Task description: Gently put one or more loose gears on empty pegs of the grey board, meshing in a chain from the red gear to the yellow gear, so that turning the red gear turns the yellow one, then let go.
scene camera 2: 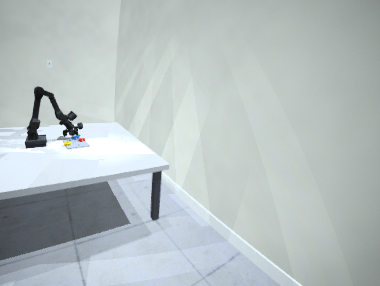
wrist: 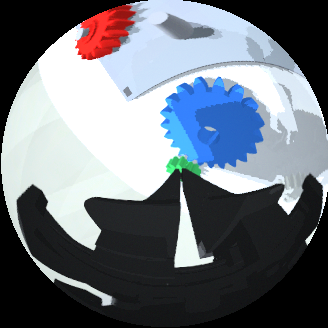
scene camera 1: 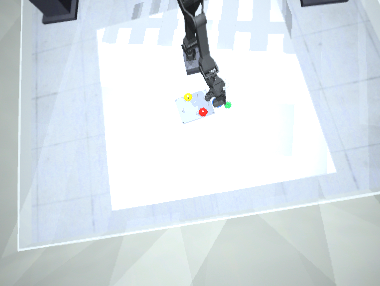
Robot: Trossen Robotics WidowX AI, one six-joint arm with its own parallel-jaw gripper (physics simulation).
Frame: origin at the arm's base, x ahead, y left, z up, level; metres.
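Seen in the pictures: gripper, between the fingertips: (scene camera 2: 77, 134) (wrist: 179, 172) (scene camera 1: 225, 104); arm's base, origin of its link: (scene camera 2: 33, 139) (scene camera 1: 191, 55).
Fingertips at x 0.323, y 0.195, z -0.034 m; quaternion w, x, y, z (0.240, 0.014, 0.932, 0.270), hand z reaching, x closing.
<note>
Pixels of each thing's middle, then the offset from my fingertips to it. Level surfaces: height alone.
- grey board, middle of its body: (scene camera 1: 193, 105) (scene camera 2: 75, 142) dx -0.013, dy -0.192, dz -0.007 m
- red gear, middle of its body: (scene camera 1: 203, 112) (scene camera 2: 81, 139) dx +0.037, dy -0.137, dz -0.005 m
- yellow gear, middle of its body: (scene camera 1: 188, 96) (scene camera 2: 67, 143) dx -0.069, dy -0.227, dz -0.005 m
- large blue gear, middle of its body: (wrist: 209, 128) (scene camera 2: 75, 137) dx -0.021, dy -0.045, dz -0.013 m
- small green gear, middle of its body: (wrist: 182, 169) (scene camera 1: 227, 105) dx +0.002, dy +0.016, dz -0.013 m
- white table, height of its surface: dz -0.022 m
The grey board (scene camera 1: 186, 114) (scene camera 2: 83, 145) (wrist: 153, 55) lies on the white table. The red gear (scene camera 1: 203, 112) (scene camera 2: 81, 139) (wrist: 102, 33) and the yellow gear (scene camera 1: 188, 97) (scene camera 2: 67, 143) sit on its pegs. An empty peg (wrist: 171, 24) stands beside the red gear. A large blue gear (wrist: 211, 122) (scene camera 2: 75, 137) lies on the table just off the board's edge; my arm mostly hides it in scene camera 1. A small green gear (scene camera 1: 228, 105) (wrist: 181, 165) lies loose beside it. My gripper (scene camera 1: 219, 103) (scene camera 2: 71, 131) (wrist: 179, 172) is shut and empty, its tips just above the green gear.
The white table (scene camera 1: 160, 159) (scene camera 2: 118, 159) carries the arm's base (scene camera 1: 193, 63) behind the board. The table's front edge and a dark leg (scene camera 2: 156, 196) show in scene camera 2, with a wall close to the right.
</note>
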